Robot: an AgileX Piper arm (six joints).
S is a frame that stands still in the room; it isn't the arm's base.
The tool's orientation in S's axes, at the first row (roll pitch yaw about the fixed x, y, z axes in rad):
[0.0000, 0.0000, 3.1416]
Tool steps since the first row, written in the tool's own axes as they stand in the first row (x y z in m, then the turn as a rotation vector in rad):
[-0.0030, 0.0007, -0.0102, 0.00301, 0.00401, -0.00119]
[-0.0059, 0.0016, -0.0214, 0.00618, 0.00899, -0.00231]
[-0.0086, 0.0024, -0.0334, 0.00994, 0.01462, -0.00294]
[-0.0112, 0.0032, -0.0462, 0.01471, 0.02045, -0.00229]
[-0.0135, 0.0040, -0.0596, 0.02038, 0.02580, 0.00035]
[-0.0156, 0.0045, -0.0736, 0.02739, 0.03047, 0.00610]
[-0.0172, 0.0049, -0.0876, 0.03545, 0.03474, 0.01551]
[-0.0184, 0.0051, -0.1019, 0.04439, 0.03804, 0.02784]
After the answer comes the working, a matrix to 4 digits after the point.
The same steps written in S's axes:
[0.0030, -0.0007, -0.0102, -0.00301, -0.00401, -0.00119]
[0.0059, -0.0016, -0.0214, -0.00618, -0.00899, -0.00231]
[0.0086, -0.0024, -0.0334, -0.00994, -0.01462, -0.00294]
[0.0112, -0.0032, -0.0462, -0.01471, -0.02045, -0.00229]
[0.0135, -0.0040, -0.0596, -0.02038, -0.02580, 0.00035]
[0.0156, -0.0045, -0.0736, -0.02739, -0.03047, 0.00610]
[0.0172, -0.0049, -0.0876, -0.03545, -0.03474, 0.01551]
[0.0184, -0.0051, -0.1019, -0.04439, -0.03804, 0.02784]

The tool's axes in the first row as the columns of a matrix, in S's axes (rounded; the answer above uses it unrounded):
[-1.0000, 0.0000, 0.0000]
[0.0000, -1.0000, 0.0000]
[0.0000, 0.0000, 1.0000]

